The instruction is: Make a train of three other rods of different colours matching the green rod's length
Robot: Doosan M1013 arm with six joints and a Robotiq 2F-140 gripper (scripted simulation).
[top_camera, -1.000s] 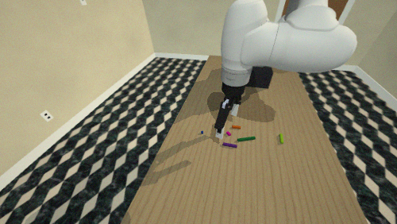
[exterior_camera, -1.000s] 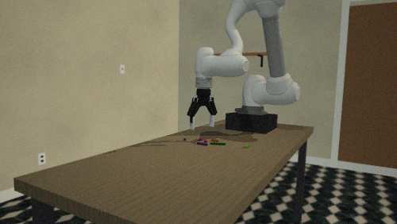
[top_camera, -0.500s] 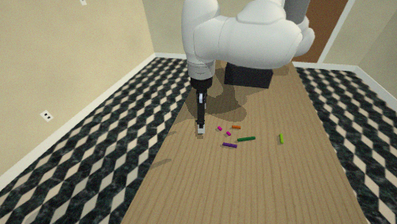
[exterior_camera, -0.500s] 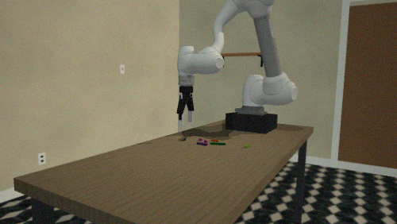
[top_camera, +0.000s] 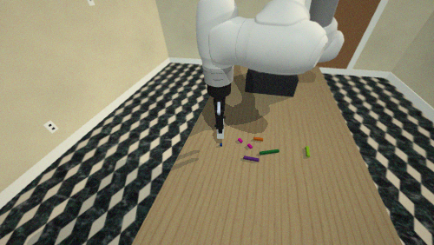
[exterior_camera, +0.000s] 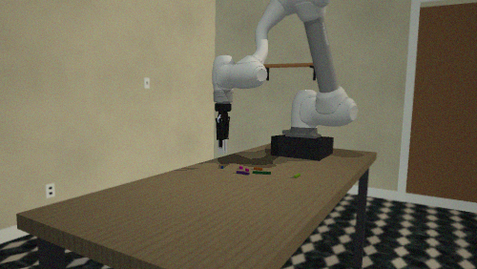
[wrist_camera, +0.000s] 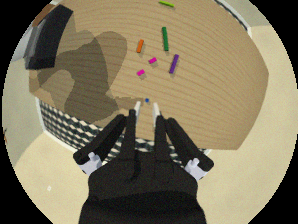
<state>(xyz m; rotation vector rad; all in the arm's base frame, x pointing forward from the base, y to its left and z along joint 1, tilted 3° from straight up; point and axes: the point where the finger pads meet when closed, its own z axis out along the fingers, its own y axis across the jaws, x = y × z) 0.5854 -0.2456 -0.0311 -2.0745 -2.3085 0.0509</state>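
Right now the tiny blue piece is 10 cm below my hand. Round my hand: purple rod: 13 cm to the left, 10 cm below, 6 cm ahead; then orange rod: 16 cm to the left, 10 cm below, 5 cm behind; then green rod: 20 cm to the left, 10 cm below, 1 cm ahead.
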